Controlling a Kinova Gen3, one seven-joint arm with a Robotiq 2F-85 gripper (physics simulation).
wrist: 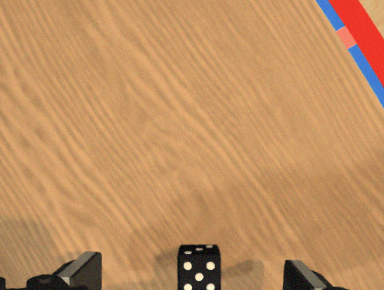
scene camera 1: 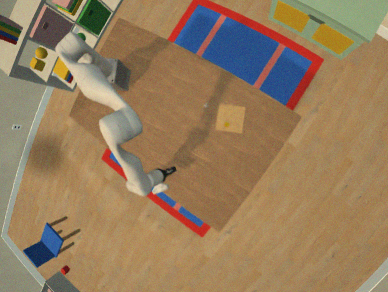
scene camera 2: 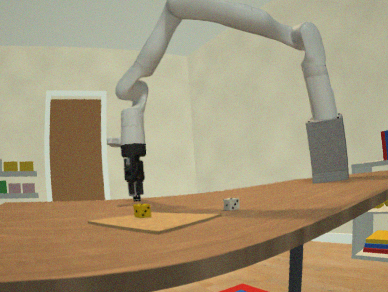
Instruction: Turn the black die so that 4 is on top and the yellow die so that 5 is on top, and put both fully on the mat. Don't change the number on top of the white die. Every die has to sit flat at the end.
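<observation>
The black die (scene camera 2: 137, 199) (wrist: 199, 276) sits on the table with 5 on top; its lower part is cut off in the wrist view. My gripper (scene camera 1: 175, 170) (scene camera 2: 136, 194) (wrist: 194, 276) is open, its fingers apart on either side of the black die, low over the table. The yellow die (scene camera 1: 227, 125) (scene camera 2: 142, 211) sits flat on the mat (scene camera 1: 236, 112) (scene camera 2: 175, 222); its top number is too small to read. The white die (scene camera 1: 205, 105) (scene camera 2: 231, 204) sits flat on the table off the mat; its top number is not readable.
The robot's base (scene camera 1: 120, 75) (scene camera 2: 327, 150) stands at one end of the table (scene camera 1: 175, 90) (scene camera 2: 280, 220). The table edge and the red-and-blue rug (scene camera 1: 205, 231) (wrist: 362, 30) lie beyond the black die. Shelves (scene camera 2: 362, 225) stand beside the table, off its top.
</observation>
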